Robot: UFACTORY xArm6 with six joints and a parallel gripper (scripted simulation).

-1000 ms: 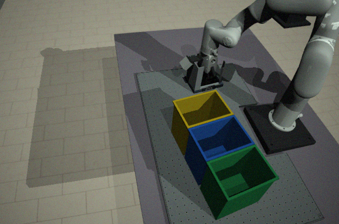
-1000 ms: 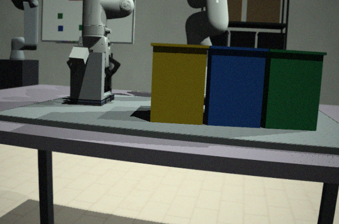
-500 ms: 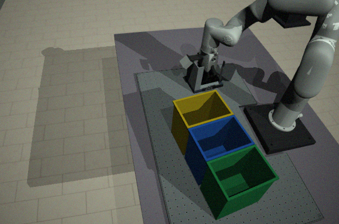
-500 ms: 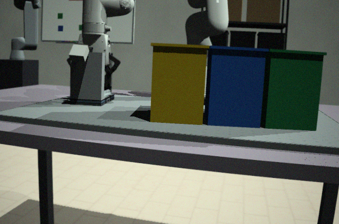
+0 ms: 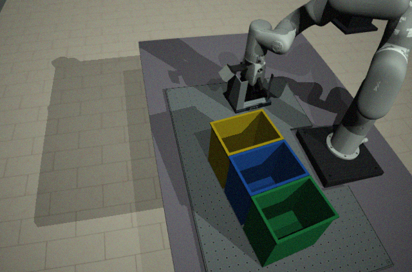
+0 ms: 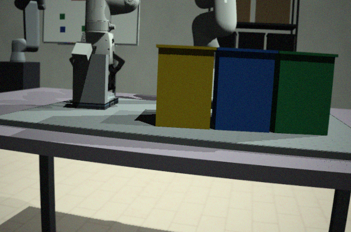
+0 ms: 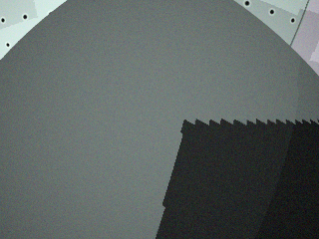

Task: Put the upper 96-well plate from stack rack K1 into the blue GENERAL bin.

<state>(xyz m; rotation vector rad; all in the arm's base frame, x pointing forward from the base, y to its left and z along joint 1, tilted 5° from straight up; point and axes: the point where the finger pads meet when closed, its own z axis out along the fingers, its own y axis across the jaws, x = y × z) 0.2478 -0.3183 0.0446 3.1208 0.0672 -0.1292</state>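
Right now my hand is 4 cm above the white 96-well plate. Round my hand: grey rack wall 7 cm ahead, 2 cm above; dark 96-well plate 1 cm below; yellow bin 15 cm ahead, 28 cm to the left, 2 cm above.
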